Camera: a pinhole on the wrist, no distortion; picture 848 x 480 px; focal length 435.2 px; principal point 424.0 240.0 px. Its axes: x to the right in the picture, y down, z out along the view. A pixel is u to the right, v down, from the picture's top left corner.
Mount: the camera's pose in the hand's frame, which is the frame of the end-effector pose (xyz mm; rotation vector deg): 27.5 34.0 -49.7 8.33 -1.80 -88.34
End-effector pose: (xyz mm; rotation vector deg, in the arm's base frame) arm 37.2 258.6 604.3 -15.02 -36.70 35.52
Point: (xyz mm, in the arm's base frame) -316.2 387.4 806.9
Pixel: 243 218
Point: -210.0 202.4 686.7
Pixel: 386 15
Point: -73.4 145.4 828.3
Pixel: 627 197
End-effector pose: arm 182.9 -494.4 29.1 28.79 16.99 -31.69
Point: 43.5 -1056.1 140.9
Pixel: outside the picture
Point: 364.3 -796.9 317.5
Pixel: 440 416
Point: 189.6 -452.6 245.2
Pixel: 223 40
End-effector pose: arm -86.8 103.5 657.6 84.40 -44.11 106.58
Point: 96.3 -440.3 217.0
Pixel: outside the picture
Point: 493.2 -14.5 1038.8
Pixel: 728 458
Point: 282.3 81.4 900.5
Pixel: 804 461
